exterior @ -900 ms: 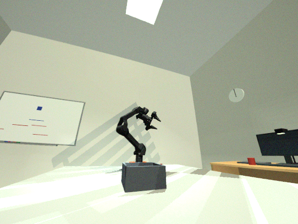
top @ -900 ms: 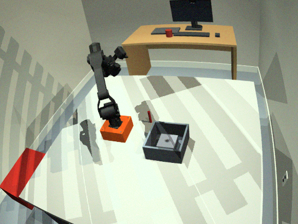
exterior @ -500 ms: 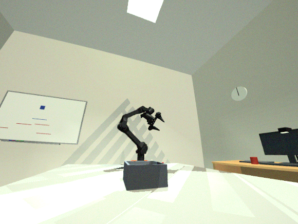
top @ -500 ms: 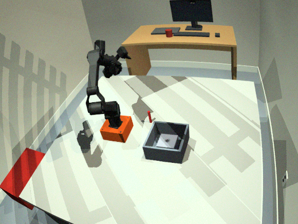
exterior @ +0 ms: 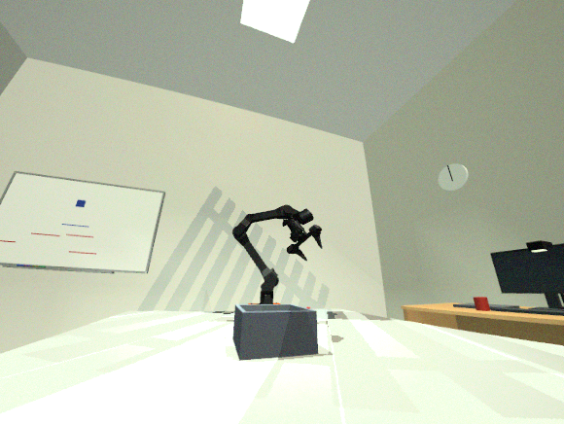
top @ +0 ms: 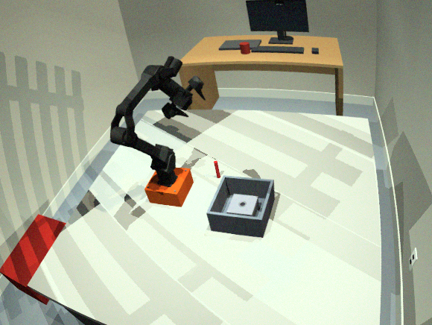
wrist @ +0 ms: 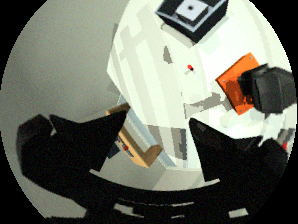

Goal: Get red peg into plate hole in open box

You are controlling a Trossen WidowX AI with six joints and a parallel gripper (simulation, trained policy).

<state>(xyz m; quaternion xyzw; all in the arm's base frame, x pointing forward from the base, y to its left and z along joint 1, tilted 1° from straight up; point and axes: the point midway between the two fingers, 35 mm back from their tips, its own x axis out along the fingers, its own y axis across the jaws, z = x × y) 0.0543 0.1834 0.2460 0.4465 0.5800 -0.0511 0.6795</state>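
My gripper tip is 250 mm above the red peg, 70 mm short of it and 50 mm to the left of it. The rest, counted from my gripper tip: grey box (260 mm below, 250 mm ahead, 210 mm to the right); then plate (250 mm ahead, 240 mm below, 210 mm to the right).
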